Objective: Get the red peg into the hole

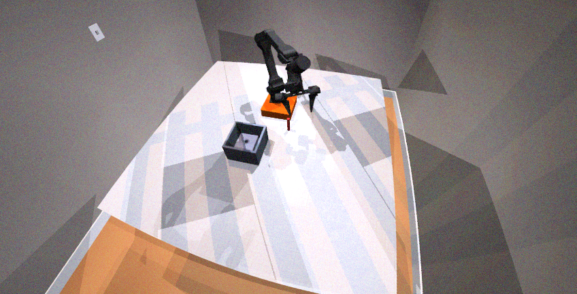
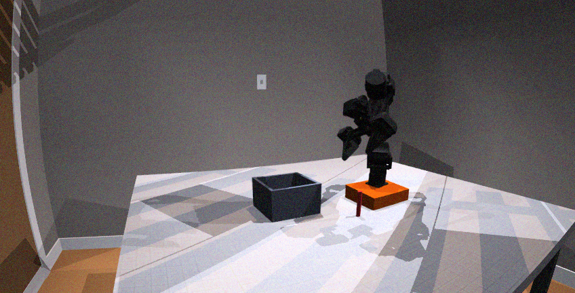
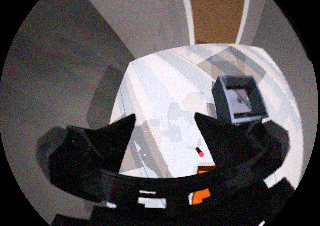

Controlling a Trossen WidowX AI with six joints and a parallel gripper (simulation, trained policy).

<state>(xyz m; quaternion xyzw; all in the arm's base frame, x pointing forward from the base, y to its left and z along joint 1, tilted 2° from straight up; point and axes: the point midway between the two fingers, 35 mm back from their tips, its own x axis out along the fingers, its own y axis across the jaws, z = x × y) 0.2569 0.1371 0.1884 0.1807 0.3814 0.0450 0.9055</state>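
My gripper tip is 9 cm past the red peg, 6 cm to the left of it and 17 cm above it. Also, from my gripper tip: pale plate: 4 cm ahead, 25 cm to the right, 16 cm below; dark box: 4 cm ahead, 25 cm to the right, 18 cm below.
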